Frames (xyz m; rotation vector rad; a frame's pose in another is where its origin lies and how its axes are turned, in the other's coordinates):
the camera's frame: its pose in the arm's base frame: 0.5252 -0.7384 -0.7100 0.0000 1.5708 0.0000
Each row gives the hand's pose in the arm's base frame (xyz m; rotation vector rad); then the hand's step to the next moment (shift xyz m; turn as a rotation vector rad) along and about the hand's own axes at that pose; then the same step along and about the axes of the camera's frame.
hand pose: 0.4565 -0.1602 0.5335 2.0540 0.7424 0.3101
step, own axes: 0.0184 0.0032 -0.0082 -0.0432 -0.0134 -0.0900
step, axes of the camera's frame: -0.0061 0.0155 0.0118 -0.0422 0.0397 -0.0824
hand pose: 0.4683 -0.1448 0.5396 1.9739 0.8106 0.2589
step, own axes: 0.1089 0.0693 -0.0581 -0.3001 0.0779 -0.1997
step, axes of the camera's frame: -0.0729 0.0872 0.0844 -0.2135 -0.0770 -0.2907
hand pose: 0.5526 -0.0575 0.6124 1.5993 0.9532 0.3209
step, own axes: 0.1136 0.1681 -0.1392 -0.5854 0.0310 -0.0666
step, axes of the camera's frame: -0.1594 0.1818 0.0455 -0.2167 -0.3760 -0.3996
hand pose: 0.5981 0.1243 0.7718 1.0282 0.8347 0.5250
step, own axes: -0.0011 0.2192 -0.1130 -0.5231 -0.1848 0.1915
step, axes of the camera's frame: -0.1678 0.1553 -0.0926 -0.0684 -0.5622 -0.1539
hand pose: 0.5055 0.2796 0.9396 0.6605 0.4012 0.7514
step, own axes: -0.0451 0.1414 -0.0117 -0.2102 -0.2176 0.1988
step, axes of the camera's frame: -0.0918 0.0488 -0.1066 -0.0194 -0.3533 0.0764
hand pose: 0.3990 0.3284 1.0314 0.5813 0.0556 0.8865
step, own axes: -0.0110 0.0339 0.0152 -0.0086 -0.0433 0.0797
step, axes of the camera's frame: -0.0277 0.0015 -0.0270 -0.0440 -0.0639 0.0477
